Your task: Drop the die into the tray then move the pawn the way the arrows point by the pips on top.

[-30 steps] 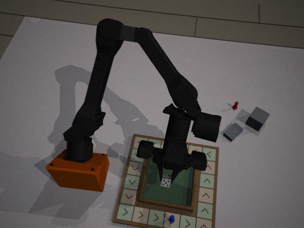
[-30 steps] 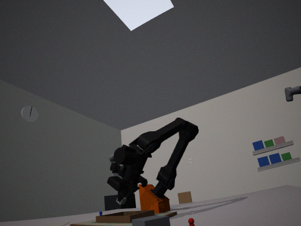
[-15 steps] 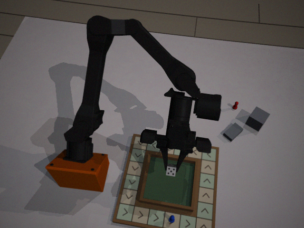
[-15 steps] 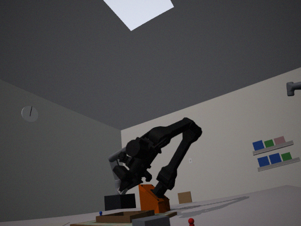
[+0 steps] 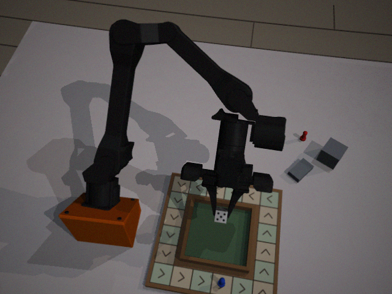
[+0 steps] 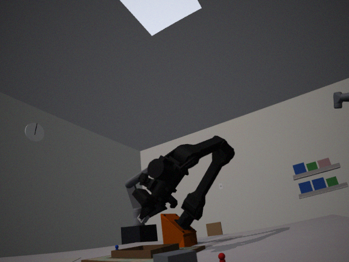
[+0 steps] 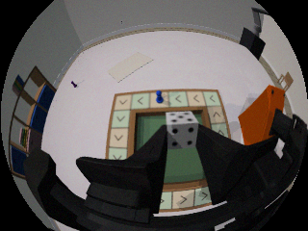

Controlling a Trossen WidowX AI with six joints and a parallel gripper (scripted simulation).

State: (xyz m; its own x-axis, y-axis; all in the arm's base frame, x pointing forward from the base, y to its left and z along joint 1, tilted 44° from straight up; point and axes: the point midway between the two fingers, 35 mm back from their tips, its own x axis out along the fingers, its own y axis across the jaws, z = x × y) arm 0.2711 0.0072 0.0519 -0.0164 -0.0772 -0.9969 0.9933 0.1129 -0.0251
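Now: gripper tip right at the white die. The rest, counted from my gripper tip: blue pawn: 30 mm ahead, 110 mm to the right, 100 mm below; green dice tray: 120 mm below; flat grey block: 180 mm ahead, 220 mm to the left, 120 mm below.
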